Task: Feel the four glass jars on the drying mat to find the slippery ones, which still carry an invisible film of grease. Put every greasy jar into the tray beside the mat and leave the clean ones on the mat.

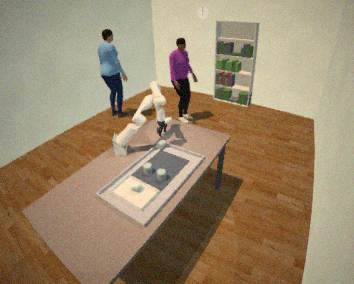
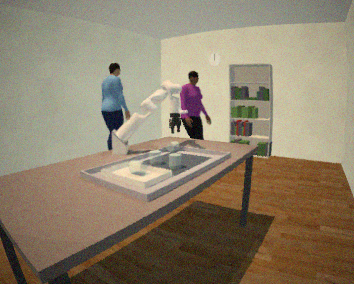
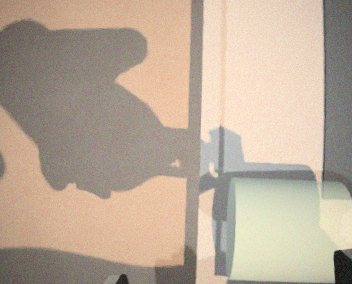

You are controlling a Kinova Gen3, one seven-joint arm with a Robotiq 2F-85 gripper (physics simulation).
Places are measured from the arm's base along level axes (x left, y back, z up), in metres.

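Pixels of known places: gripper, fingertip midpoint: [image 1: 162, 134] [image 2: 175, 133]; arm's base at its link origin: [image 1: 120, 141] [image 2: 120, 137].
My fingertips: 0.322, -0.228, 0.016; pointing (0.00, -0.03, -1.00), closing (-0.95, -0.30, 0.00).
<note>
For each thing: its middle in the pictures, then the offset to it from my fingertips, as dx, dy, dz. "pt": a spot on its surface instead. Level surfaces: height alone.
- dark drying mat at its surface level: dz -0.120
- third jar at the middle of its body: [image 2: 138, 167] [image 1: 135, 186] -0.539, -0.254, -0.088
- cream tray at the middle of its body: [image 2: 135, 173] [image 1: 134, 191] -0.567, -0.267, -0.108
- fourth jar at the middle of its body: [image 3: 283, 229] [image 2: 173, 146] [image 1: 161, 144] -0.040, -0.010, -0.090
- low raised rim at a spot on its surface: [image 2: 190, 179] pt -0.423, -0.495, -0.123
- brown table at its surface level: dz -0.125
The dark drying mat [image 1: 173, 159] [image 2: 196, 161] [image 3: 337, 100] bears two upright pale green jars, one jar [image 1: 148, 168] [image 2: 155, 154] on the robot's side and another jar [image 1: 161, 175] [image 2: 175, 159] nearer the table's front edge. A third jar [image 1: 137, 188] [image 2: 137, 167] lies in the cream tray [image 1: 145, 200] [image 2: 159, 178]. A fourth jar [image 1: 162, 144] [image 2: 174, 145] [image 3: 277, 230] lies on its side off the mat, inside the far corner of the surround. My gripper [image 1: 161, 133] [image 2: 175, 131] [image 3: 231, 276] is open and empty, above this fourth jar. Grease is not visible.
A low raised rim [image 1: 175, 191] [image 2: 190, 179] [image 3: 196, 100] surrounds the mat and tray on the brown table [image 1: 65, 210] [image 2: 60, 200]. The arm's shadow falls beside the rim. Two people [image 1: 111, 62] [image 1: 181, 70] stand behind the table, and a bookshelf [image 1: 217, 60] is by the back wall.
</note>
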